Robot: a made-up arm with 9 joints.
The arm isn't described. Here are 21 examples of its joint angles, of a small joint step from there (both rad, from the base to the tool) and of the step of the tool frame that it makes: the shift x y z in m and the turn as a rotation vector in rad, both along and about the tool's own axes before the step.
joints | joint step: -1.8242 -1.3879 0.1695 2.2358 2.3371 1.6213 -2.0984 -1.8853 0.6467 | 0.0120 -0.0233 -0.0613 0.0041 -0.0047 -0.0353 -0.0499 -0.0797 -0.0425
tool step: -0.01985 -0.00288 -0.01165 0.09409 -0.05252 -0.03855
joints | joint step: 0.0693 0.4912 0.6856 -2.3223 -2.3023 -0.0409 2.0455 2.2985 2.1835 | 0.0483 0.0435 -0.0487 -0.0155 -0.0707 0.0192 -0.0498 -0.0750 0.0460
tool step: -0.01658 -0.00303 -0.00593 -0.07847 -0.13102 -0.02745
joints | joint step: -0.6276 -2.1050 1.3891 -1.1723 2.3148 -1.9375 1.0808 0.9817 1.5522 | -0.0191 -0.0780 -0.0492 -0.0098 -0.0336 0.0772 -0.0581 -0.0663 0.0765
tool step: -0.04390 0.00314 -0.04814 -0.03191 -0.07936 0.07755
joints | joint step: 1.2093 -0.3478 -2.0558 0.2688 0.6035 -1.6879 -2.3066 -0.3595 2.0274 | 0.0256 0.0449 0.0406 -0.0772 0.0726 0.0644 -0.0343 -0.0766 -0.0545
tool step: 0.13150 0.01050 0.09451 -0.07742 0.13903 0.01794
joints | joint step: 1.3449 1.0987 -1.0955 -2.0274 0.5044 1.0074 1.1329 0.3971 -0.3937 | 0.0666 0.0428 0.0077 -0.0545 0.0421 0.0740 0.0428 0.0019 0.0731
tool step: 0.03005 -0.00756 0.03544 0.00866 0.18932 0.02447
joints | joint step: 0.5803 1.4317 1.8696 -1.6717 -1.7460 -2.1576 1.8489 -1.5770 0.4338 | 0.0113 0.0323 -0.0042 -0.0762 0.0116 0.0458 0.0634 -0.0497 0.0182
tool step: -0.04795 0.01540 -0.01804 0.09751 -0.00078 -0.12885
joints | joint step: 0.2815 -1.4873 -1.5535 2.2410 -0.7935 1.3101 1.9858 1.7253 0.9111 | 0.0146 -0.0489 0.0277 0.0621 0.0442 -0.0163 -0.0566 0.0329 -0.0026
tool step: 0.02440 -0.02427 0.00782 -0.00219 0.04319 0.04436
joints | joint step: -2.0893 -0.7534 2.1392 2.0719 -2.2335 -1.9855 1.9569 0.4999 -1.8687 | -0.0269 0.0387 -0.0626 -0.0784 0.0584 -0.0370 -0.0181 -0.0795 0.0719
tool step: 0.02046 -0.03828 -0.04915 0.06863 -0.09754 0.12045
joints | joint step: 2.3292 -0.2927 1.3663 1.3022 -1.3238 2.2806 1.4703 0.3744 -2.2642 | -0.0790 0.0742 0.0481 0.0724 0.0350 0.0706 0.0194 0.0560 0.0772
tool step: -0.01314 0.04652 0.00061 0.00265 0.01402 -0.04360
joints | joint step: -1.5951 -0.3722 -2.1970 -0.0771 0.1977 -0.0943 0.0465 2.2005 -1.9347 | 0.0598 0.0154 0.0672 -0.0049 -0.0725 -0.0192 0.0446 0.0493 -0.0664
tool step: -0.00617 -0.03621 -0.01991 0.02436 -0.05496 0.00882
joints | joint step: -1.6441 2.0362 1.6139 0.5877 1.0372 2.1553 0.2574 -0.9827 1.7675 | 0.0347 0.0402 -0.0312 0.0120 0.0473 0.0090 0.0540 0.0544 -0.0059
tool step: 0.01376 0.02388 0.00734 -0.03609 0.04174 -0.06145
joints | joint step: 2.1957 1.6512 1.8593 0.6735 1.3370 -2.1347 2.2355 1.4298 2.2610 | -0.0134 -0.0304 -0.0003 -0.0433 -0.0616 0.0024 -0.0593 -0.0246 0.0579
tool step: -0.01378 0.00984 -0.03657 0.01191 -0.08617 -0.01003
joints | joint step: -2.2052 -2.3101 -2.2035 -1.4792 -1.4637 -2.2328 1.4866 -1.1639 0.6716 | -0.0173 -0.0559 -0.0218 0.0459 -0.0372 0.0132 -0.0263 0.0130 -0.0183
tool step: 0.00184 0.02071 -0.03541 -0.06614 -0.10178 -0.04196
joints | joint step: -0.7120 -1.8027 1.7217 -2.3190 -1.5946 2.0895 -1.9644 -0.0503 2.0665 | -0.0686 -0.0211 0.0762 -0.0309 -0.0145 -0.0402 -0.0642 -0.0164 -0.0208
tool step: -0.01365 0.05124 -0.01547 -0.09350 -0.02493 -0.05248
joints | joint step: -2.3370 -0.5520 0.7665 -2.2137 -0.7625 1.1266 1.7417 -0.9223 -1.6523 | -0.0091 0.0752 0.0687 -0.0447 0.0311 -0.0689 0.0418 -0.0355 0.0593
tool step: -0.02564 -0.01895 -0.00368 -0.02581 -0.05275 0.06956
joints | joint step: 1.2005 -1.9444 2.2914 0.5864 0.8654 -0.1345 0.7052 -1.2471 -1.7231 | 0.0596 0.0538 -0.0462 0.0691 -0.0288 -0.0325 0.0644 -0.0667 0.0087
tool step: -0.00606 0.00821 0.00573 -0.02786 0.02196 -0.05076
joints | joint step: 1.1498 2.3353 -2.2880 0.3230 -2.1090 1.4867 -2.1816 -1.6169 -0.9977 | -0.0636 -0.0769 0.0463 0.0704 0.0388 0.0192 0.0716 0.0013 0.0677
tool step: 0.05799 0.04217 0.02256 -0.06959 0.12419 -0.12060
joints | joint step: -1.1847 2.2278 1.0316 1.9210 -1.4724 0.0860 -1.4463 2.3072 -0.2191 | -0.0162 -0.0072 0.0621 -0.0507 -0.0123 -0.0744 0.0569 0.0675 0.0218
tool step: 0.00561 0.00426 -0.02899 -0.06200 -0.04606 0.00211
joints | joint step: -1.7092 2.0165 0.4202 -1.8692 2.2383 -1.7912 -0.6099 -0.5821 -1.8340 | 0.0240 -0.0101 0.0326 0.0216 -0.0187 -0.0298 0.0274 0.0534 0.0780
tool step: -0.01995 -0.01916 -0.02206 -0.02913 -0.07300 0.08446
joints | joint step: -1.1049 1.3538 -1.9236 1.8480 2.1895 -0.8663 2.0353 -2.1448 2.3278 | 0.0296 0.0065 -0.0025 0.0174 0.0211 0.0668 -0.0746 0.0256 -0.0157
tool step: -0.04489 -0.00125 -0.05037 0.02997 -0.09903 0.00487
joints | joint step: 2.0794 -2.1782 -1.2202 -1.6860 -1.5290 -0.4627 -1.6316 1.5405 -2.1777 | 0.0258 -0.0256 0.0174 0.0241 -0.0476 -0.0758 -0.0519 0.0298 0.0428
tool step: 0.02460 0.00340 -0.01313 -0.04052 0.07212 -0.09341
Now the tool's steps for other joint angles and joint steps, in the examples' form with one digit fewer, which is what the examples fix.
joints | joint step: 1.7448 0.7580 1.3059 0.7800 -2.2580 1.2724 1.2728 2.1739 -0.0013 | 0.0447 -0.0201 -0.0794 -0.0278 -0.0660 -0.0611 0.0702 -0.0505 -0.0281
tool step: 0.0007 0.0168 -0.0584 -0.0038 -0.1852 -0.0899
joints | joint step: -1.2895 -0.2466 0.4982 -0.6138 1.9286 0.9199 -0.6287 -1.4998 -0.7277 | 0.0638 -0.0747 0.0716 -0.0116 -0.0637 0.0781 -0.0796 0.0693 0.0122
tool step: -0.0109 0.0086 -0.0442 -0.0790 -0.0914 0.0257
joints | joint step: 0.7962 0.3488 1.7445 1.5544 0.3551 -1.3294 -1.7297 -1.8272 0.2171 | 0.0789 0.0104 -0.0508 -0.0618 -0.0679 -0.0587 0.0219 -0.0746 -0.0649
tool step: 0.0389 0.0032 -0.0055 0.1304 0.0069 -0.1657
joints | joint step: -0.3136 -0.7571 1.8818 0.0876 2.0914 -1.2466 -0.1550 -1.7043 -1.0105 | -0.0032 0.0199 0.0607 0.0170 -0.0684 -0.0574 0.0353 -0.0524 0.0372
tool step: 0.0152 0.0057 0.0223 -0.0041 0.0622 -0.0035
